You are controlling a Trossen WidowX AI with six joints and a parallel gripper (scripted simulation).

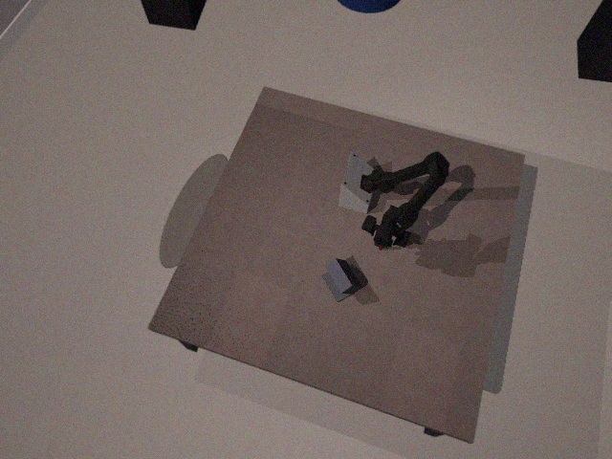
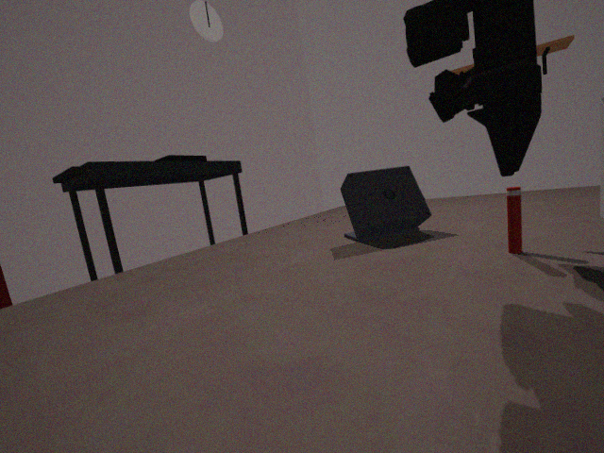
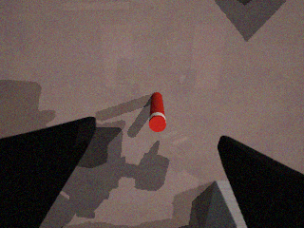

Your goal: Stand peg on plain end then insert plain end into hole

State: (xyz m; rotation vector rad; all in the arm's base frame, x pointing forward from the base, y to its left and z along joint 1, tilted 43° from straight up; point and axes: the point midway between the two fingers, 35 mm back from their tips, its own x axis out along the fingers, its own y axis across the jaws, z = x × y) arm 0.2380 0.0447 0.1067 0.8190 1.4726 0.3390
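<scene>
My gripper tip is now 4 cm above the red peg. The rest, counted from my gripper tip: sloped panel: 18 cm ahead, 13 cm to the right, 3 cm below.
</scene>
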